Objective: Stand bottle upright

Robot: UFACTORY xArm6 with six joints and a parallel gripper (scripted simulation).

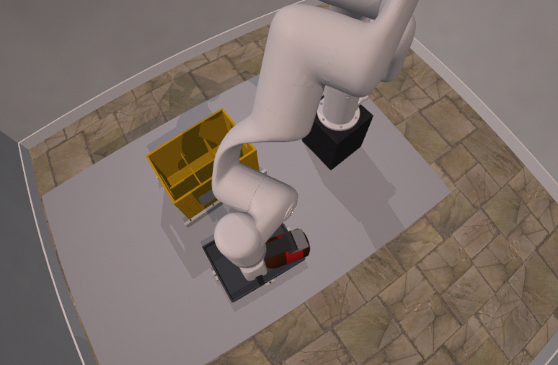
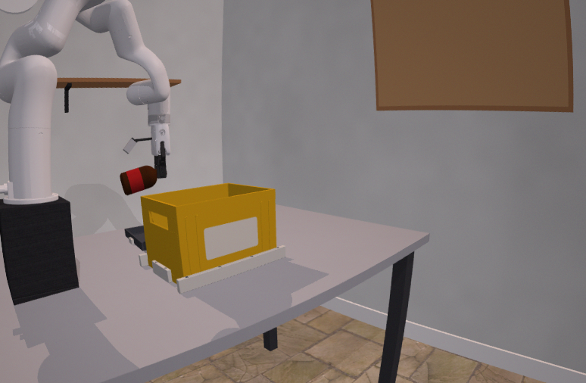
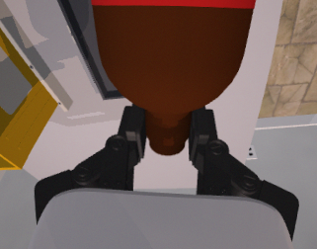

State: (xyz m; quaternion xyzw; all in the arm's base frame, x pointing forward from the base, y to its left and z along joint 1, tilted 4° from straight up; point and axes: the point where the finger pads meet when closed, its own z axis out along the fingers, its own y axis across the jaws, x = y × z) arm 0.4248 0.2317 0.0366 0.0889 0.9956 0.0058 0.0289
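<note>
The brown bottle is 50 mm behind my hand, 20 mm below it and 10 mm to the left of it. Round my hand: yellow crate: 350 mm to the right, 120 mm below, 20 mm behind; then dark tray: 190 mm below, 50 mm to the right, 10 mm behind.
</note>
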